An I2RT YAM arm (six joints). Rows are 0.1 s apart.
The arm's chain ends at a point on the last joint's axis. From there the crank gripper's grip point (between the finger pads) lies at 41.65 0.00 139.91 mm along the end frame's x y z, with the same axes.
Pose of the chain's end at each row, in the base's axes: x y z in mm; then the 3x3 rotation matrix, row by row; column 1 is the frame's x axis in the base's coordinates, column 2 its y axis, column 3 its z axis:
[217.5 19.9 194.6], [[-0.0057 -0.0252 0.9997], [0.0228 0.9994 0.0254], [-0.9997 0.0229 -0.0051]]
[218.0 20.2 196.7], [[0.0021 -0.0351 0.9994], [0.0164 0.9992 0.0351], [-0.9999 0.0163 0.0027]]
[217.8 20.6 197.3], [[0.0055 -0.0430 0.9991], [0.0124 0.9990 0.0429], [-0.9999 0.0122 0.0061]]
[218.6 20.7 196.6], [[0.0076 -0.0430 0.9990], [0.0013 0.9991 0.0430], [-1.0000 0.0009 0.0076]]
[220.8 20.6 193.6], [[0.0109 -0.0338 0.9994], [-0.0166 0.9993 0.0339], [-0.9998 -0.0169 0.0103]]
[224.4 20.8 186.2], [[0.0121 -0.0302 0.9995], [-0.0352 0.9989 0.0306], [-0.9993 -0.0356 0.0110]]
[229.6 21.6 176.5], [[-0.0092 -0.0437 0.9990], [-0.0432 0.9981 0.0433], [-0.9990 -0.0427 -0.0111]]
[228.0 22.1 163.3], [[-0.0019 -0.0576 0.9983], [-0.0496 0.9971 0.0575], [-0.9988 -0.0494 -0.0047]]
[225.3 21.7 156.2], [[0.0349 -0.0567 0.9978], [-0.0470 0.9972 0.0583], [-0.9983 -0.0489 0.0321]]
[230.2 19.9 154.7], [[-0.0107 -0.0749 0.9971], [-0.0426 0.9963 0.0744], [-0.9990 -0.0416 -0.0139]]
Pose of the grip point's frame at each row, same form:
[357.1 24.4 152.2], [[-0.0057 -0.0252 0.9997], [0.0228 0.9994 0.0254], [-0.9997 0.0229 -0.0051]]
[357.9 25.8 155.4], [[0.0021 -0.0351 0.9994], [0.0164 0.9992 0.0351], [-0.9999 0.0163 0.0027]]
[357.8 27.1 156.5], [[0.0055 -0.0430 0.9991], [0.0124 0.9990 0.0429], [-0.9999 0.0122 0.0061]]
[358.7 26.8 156.0], [[0.0076 -0.0430 0.9990], [0.0013 0.9991 0.0430], [-1.0000 0.0009 0.0076]]
[361.1 24.7 153.4], [[0.0109 -0.0338 0.9994], [-0.0166 0.9993 0.0339], [-0.9998 -0.0169 0.0103]]
[364.7 23.6 146.1], [[0.0121 -0.0302 0.9995], [-0.0352 0.9989 0.0306], [-0.9993 -0.0356 0.0110]]
[369.0 25.9 133.3], [[-0.0092 -0.0437 0.9990], [-0.0432 0.9981 0.0433], [-0.9990 -0.0427 -0.0111]]
[367.6 28.1 121.0], [[-0.0019 -0.0576 0.9983], [-0.0496 0.9971 0.0575], [-0.9988 -0.0494 -0.0047]]
[366.4 27.9 119.1], [[0.0349 -0.0567 0.9978], [-0.0470 0.9972 0.0583], [-0.9983 -0.0489 0.0321]]
[369.3 28.5 111.1], [[-0.0107 -0.0749 0.9971], [-0.0426 0.9963 0.0744], [-0.9990 -0.0416 -0.0139]]

